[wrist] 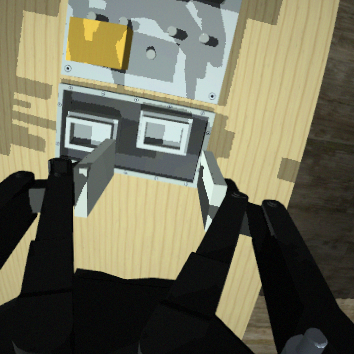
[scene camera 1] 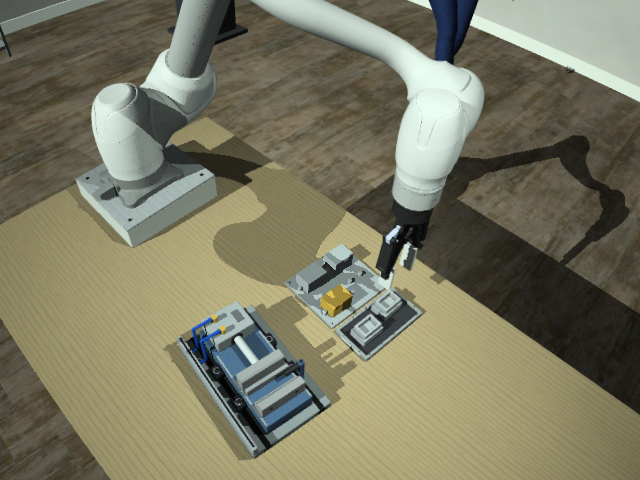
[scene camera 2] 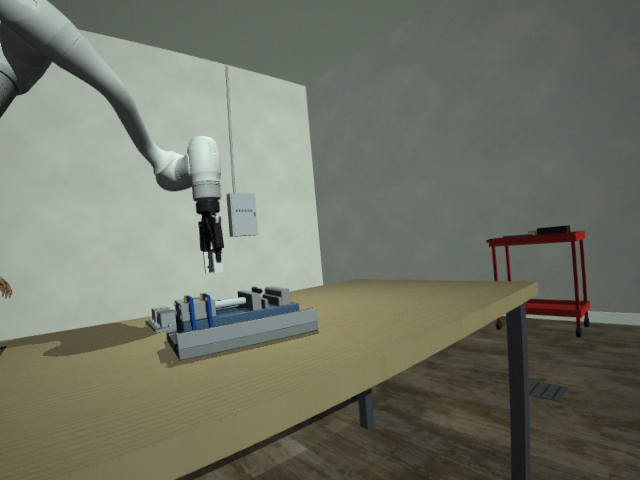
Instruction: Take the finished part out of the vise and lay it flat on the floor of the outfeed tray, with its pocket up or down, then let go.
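Places are measured from the arm's base along level axes (x ahead, y left, z up), in centimetres.
Where they show: gripper, between the fingertips: (wrist: 156, 162) (scene camera 1: 395, 276) (scene camera 2: 214, 272); arm's base, origin of its link: (scene camera 1: 140, 177).
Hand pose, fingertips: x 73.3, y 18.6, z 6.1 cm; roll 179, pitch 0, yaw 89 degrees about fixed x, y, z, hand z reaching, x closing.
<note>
Each offset is from my fingertips to the top centre of the thing. "pt": to the spot under its first point.
A light grey part with a pocket {dy -8.7, dx +0.9, dz -9.1 cm} (scene camera 1: 367, 327) (wrist: 91, 134) lies flat, pocket up, in the outfeed tray (scene camera 1: 395, 323) (wrist: 120, 97). A second such part {dy -0.1, dx -0.1, dz -9.1 cm} (scene camera 1: 386, 303) (wrist: 164, 135) lies beside it, also flat and pocket up, apart from the first. My gripper (scene camera 1: 397, 268) (scene camera 2: 212, 266) (wrist: 156, 162) is open, with no part between its pads, and hangs above the tray's side, clear of both parts. The vise {dy -34.1, dx -9.4, dz -3.3 cm} (scene camera 1: 281, 395) (scene camera 2: 279, 295) stands on the table; no part shows between its jaws. The tray is hidden in the scene camera 2 view.
A grey fixture plate {dy -3.0, dx -13.2, dz -12.4 cm} (scene camera 1: 369, 279) (wrist: 207, 80) with posts and grey blocks adjoins the tray. A yellow-orange block {dy -7.9, dx -9.1, dz -8.8 cm} (scene camera 1: 336, 300) (wrist: 97, 44) sits on it. Blue hoses {pt dy -39.7, dx -18.0, dz -6.1 cm} (scene camera 1: 202, 351) (scene camera 2: 209, 310) rise at the vise's end. A red cart (scene camera 2: 542, 239) stands beyond the table.
</note>
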